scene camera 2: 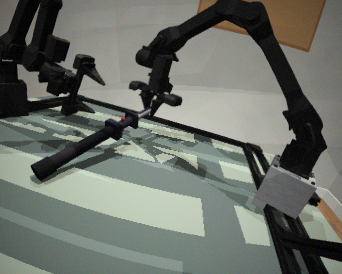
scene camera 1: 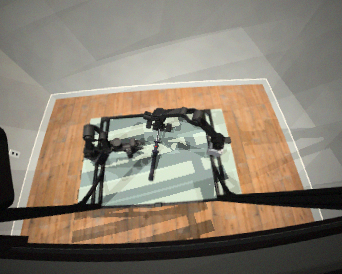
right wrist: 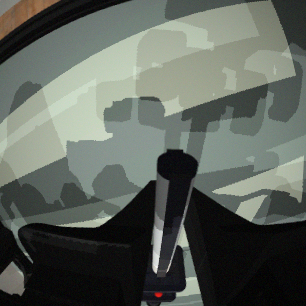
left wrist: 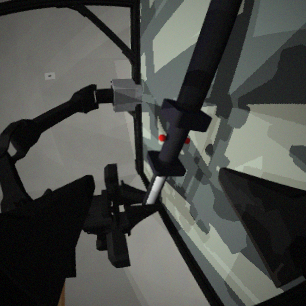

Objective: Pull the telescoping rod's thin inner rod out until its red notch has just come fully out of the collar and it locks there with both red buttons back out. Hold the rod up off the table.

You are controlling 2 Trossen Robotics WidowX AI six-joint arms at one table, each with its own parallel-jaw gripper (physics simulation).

Scene:
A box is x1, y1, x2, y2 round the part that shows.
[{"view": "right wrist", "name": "my right gripper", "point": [166, 186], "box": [0, 180, 305, 305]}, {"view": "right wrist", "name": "telescoping rod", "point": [174, 280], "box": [141, 148, 197, 305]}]

